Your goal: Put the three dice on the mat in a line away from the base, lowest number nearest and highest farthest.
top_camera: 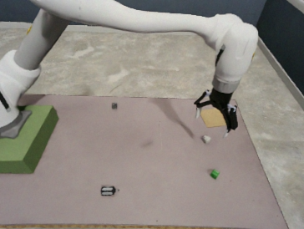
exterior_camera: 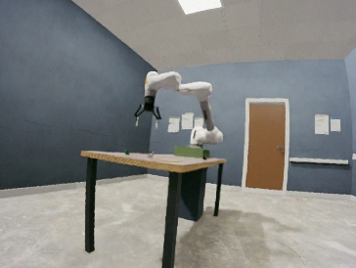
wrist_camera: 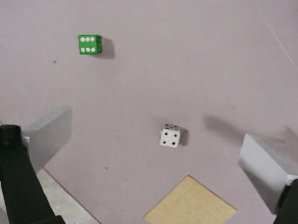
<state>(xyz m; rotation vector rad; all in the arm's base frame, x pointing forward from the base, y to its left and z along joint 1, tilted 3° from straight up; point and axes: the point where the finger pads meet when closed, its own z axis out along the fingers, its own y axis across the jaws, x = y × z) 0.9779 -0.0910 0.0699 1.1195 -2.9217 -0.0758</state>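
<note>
My gripper is now 21 cm above the green die, 13 cm to the left of it and 4 cm short of it. From my hand the other things lie so: white die 21 cm below, 8 cm to the left, 4 cm ahead; mat 25 cm to the left, 22 cm below, 12 cm ahead; black die 49 cm behind, 33 cm to the left, 21 cm below.
</note>
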